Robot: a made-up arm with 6 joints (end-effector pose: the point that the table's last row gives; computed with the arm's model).
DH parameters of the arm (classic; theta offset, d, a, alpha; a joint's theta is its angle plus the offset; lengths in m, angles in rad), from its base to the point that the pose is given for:
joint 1: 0 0.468 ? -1.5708
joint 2: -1.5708 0 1.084 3.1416
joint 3: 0 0 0.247 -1.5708
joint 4: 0 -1.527 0 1.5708
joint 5: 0 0 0 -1.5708
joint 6: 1.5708 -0.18 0 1.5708
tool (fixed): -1.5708 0 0 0
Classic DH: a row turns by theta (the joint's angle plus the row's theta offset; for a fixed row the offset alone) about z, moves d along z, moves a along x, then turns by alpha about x.
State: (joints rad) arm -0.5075 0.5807 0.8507 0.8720 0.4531 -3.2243
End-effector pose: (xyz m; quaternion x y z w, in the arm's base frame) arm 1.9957 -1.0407 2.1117 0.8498 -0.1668 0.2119 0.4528
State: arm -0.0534 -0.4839 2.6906 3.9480 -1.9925 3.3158
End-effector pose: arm -1.8290 0.2165 1.0193 0.2691 0.4592 0.2386 0.8123
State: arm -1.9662 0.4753 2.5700 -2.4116 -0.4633 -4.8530
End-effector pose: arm 0.2449 0.4474 2.7399 -0.6280 -0.4694 -0.0203 0.6204
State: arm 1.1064 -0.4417 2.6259 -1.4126 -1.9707 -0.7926
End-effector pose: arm -0.9641 -1.5590 1.3354 -0.0852 -0.3110 0.8489 0.4189
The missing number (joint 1, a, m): 0.107
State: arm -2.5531 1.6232 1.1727 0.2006 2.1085 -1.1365
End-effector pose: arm -2.1910 -1.4993 0.1452 -0.4444 -0.4874 -0.4191 0.6240
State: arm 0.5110 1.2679 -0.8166 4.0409 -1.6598 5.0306
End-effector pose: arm 0.5519 0.4703 -0.7008 -0.5601 -0.3789 0.5410 0.5001
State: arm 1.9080 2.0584 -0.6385 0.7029 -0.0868 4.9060
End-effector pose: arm 0.1334 -0.3501 -0.9861 -0.7331 0.5644 -0.0391 0.3775
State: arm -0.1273 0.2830 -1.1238 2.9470 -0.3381 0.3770
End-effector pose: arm 0.9787 -0.1369 -0.1153 0.8527 -0.0324 -0.5171 0.0664
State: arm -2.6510 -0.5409 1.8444 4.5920 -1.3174 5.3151
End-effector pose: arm 1.6503 0.6854 2.2812 0.0548 -0.0711 -0.3911 0.9160
